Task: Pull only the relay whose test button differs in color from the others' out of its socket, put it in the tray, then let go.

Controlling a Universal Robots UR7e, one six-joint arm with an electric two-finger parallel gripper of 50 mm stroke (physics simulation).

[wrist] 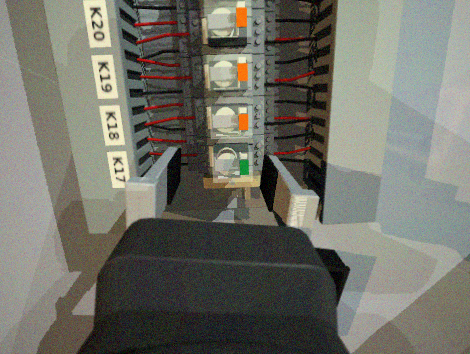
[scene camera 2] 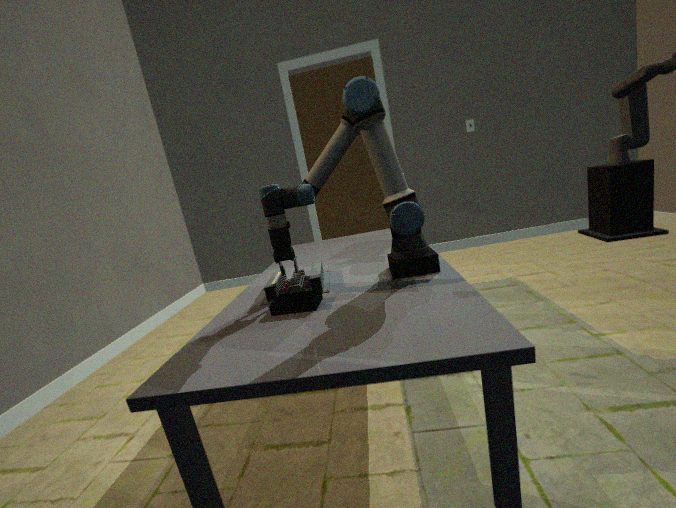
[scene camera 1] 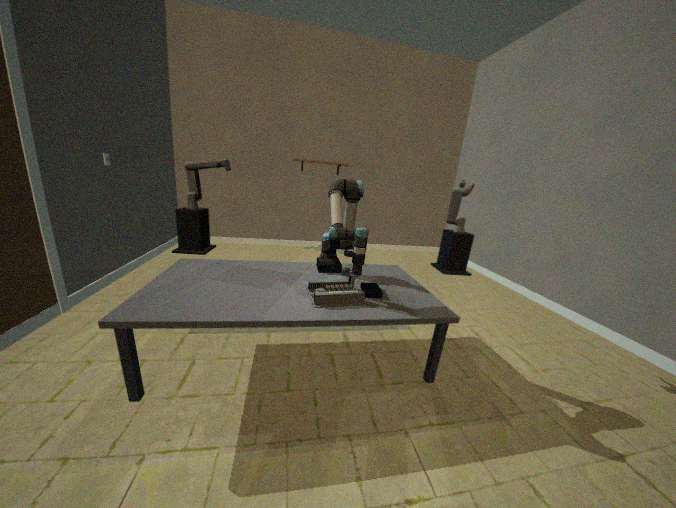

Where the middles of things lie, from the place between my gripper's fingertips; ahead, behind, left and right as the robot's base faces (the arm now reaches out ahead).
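Labels:
Panel (wrist: 190, 195): 8 cm below my hand, 10 cm to the right of it, 1 cm ahead of it.

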